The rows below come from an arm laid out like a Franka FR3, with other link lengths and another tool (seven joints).
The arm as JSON. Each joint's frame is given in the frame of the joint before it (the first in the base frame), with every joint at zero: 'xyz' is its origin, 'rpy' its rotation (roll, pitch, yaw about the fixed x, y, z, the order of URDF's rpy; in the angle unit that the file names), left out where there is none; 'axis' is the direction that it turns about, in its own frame. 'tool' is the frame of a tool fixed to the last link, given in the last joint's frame.
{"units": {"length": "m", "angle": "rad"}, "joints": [
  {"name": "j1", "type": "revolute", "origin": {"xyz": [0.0, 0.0, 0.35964]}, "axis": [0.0, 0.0, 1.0]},
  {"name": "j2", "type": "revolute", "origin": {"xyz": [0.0, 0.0, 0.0]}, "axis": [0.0, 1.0, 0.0]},
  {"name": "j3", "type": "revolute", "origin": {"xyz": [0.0, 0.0, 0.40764]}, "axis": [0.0, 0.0, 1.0]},
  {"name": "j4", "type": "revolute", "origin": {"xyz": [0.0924, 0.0, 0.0]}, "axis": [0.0, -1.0, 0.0]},
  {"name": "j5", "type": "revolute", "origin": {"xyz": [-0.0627, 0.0, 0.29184]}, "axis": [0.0, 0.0, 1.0]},
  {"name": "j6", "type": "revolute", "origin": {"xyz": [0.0, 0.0, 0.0]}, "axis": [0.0, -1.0, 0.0]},
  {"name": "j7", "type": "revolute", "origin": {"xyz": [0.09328, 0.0, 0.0]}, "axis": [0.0, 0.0, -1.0]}
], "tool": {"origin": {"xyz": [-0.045, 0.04, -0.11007], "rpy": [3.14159, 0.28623, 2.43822]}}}
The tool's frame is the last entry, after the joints.
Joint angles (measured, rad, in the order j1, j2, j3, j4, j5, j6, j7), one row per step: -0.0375, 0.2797, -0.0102, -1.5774, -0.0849, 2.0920, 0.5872; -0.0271, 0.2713, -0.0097, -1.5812, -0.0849, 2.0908, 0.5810; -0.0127, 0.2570, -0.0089, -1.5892, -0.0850, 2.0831, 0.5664; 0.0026, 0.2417, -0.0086, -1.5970, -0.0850, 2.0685, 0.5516; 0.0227, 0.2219, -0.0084, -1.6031, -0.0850, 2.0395, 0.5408; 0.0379, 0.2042, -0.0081, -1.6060, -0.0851, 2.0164, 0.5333; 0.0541, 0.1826, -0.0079, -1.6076, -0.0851, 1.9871, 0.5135; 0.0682, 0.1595, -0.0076, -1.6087, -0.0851, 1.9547, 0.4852
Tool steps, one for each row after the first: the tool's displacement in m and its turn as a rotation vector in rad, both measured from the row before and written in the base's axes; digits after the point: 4 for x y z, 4 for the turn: -0.0033, 0.0065, 0.0033, -0.0014, -0.0029, 0.0168; -0.0066, 0.0087, 0.0044, -0.0033, 0.0026, 0.0287; -0.0077, 0.0088, 0.0043, -0.0035, 0.0082, 0.0287; -0.0103, 0.0111, 0.0061, -0.0029, 0.0160, 0.0283; -0.0087, 0.0082, 0.0067, -0.0021, 0.0088, 0.0209; -0.0112, 0.0080, 0.0085, -0.0047, 0.0106, 0.0333; -0.0125, 0.0063, 0.0091, -0.0064, 0.0122, 0.0393
